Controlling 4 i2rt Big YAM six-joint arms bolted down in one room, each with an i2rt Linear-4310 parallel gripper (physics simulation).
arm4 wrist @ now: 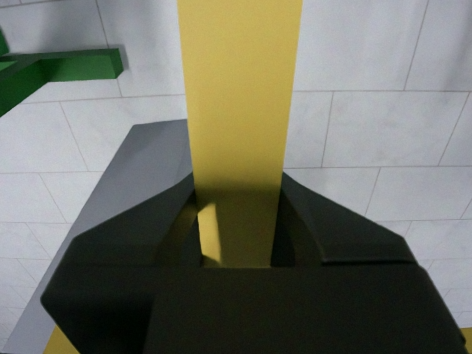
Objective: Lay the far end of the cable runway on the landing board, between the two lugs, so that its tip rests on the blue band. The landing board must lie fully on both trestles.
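My arm4 gripper (238, 184) is shut on a long yellow bar (240, 90), with one dark finger against each side. The bar runs from the top edge down between the fingers to the gripper body. Parts of a yellow crosspiece (61, 344) show at the lower left and lower right corners, behind the gripper. I cannot tell which named part the yellow bar belongs to. The blue band and the two lugs do not show in this view. The arm1, arm2 and arm3 grippers do not show here.
A grey block (145, 165) stands left of the yellow bar, partly hidden by the bar and the left finger. A green frame piece (85, 66) reaches in from the upper left edge. The pale tiled floor (380, 130) lies below.
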